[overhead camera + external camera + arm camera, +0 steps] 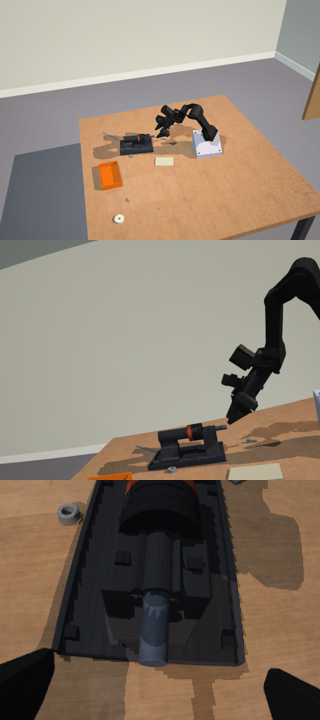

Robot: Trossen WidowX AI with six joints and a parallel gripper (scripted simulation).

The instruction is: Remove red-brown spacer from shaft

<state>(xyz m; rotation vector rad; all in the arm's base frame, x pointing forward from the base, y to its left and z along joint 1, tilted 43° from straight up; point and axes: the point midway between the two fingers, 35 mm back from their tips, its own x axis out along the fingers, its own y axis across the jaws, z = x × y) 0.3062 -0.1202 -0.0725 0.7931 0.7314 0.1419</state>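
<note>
Right now my gripper tip is 80 mm short of the grey-blue shaft, 10 mm to the left of it and 20 mm above it. Round my gripper tip: small bolt (70 mm behind, 40 mm to the right, 90 mm below); red-brown spacer (120 mm ahead, 10 mm to the right, 20 mm below); dark spacer (100 mm ahead, 10 mm to the right, 20 mm below).
</note>
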